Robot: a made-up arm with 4 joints.
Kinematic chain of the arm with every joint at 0, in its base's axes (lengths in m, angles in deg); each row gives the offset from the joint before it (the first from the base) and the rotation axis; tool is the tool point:
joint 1: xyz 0 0 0.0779 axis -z
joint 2: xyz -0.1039 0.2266 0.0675 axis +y
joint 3: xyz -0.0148 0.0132 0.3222 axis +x
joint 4: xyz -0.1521 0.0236 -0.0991 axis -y
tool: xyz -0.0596 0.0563 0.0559
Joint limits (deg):
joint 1: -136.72..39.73
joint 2: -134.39..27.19
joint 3: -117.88..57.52
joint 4: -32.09..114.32
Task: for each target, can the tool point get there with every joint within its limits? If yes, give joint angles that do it. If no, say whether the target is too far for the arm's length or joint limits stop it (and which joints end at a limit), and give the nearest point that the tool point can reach.
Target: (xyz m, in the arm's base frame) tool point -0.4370 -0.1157 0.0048
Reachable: yes | joints -37.76 -70.41 -94.63 12.53
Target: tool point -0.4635 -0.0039 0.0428
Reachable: yes | joints -25.36 -64.61 -89.60 2.02
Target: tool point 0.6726 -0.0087 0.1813
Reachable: no: joint limits stop it (at a limit: joint 1, joint 4) | nearest point 0.3192 -0.3640 0.1800 | short by 0.501 m
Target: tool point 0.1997 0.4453 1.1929
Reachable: no: too far | nearest point 0.0959 0.3466 0.5736 | short by 0.636 m
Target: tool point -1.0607 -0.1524 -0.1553
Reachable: no: too far | nearest point -0.6094 -0.0876 -0.0091 | short by 0.479 m
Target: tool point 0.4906 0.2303 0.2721
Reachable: no: joint limits stop it (at a limit: joint 1, joint 2, joint 4) | nearest point 0.1600 0.4244 0.4822 | short by 0.437 m
